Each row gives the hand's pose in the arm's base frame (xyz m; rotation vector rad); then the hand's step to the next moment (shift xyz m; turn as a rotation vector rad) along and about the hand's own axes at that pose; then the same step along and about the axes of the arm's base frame.
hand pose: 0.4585 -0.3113 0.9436 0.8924 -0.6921 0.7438
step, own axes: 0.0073 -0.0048 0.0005 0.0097 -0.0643 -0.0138
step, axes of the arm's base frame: 0.0078 -0.0005 0.0039 0.0599 -0.0126 -0.0259
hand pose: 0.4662 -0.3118 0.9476 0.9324 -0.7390 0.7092
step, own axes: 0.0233 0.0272 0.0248 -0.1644 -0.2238 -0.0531
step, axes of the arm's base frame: -0.0148 -0.0057 0.0406 0.1000 -0.0809 -0.2518
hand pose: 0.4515 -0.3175 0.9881 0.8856 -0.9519 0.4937
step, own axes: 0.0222 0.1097 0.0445 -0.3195 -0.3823 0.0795
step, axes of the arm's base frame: -0.0879 0.0249 0.0785 0.0679 -0.2784 -0.4152
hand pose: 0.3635 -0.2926 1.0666 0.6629 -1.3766 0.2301
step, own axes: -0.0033 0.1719 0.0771 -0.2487 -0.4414 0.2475
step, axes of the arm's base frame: -0.1542 0.0951 0.0520 -0.0259 -0.4352 -0.3575
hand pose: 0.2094 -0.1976 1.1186 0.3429 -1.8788 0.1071
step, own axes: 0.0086 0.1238 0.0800 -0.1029 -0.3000 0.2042
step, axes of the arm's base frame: -0.1111 0.0970 -0.0066 -0.0698 -0.3166 -0.1929
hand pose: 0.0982 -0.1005 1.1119 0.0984 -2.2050 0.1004
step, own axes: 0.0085 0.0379 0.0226 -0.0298 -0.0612 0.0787
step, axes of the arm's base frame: -0.0271 0.0349 -0.0079 -0.0386 -0.0683 -0.0684
